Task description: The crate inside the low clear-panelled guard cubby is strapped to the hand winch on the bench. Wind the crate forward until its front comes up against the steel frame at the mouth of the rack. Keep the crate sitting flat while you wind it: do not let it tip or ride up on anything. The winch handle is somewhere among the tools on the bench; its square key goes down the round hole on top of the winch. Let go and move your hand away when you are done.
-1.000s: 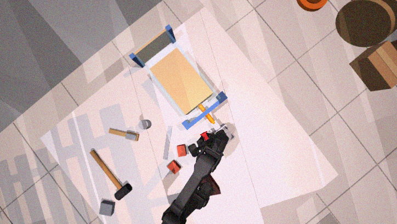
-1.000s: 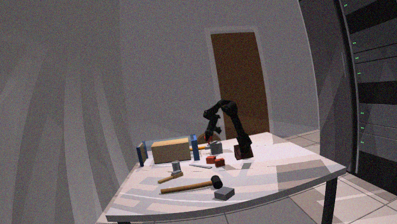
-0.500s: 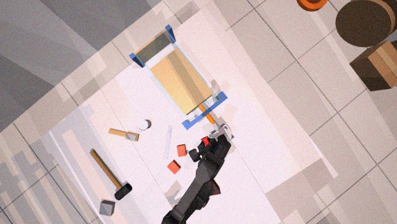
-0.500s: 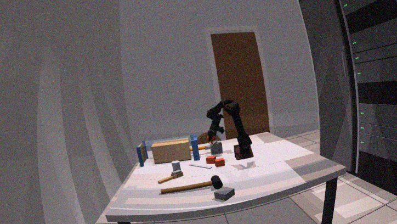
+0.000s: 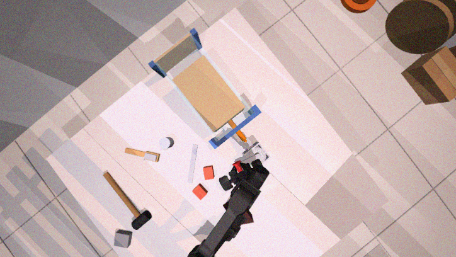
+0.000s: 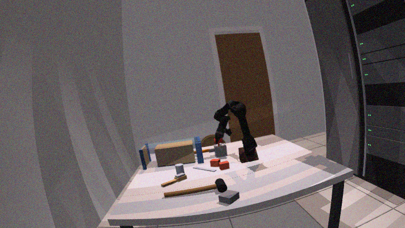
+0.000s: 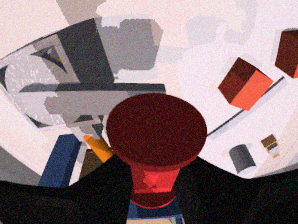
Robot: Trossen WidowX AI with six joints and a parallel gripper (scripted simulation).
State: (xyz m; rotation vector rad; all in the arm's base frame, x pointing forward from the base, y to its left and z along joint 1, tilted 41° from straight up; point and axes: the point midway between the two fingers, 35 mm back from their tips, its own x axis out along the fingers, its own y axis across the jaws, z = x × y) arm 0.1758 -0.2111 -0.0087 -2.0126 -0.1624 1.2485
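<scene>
Right now the grey crank bar is 3 cm behind my gripper tip, 3 cm to the right of it and 3 cm below it. Round my gripper tip: grey winch (6 cm behind, 10 cm to the right, 10 cm below); then red knob (2 cm behind); then blue steel frame (12 cm ahead, 10 cm to the right, 3 cm below).
</scene>
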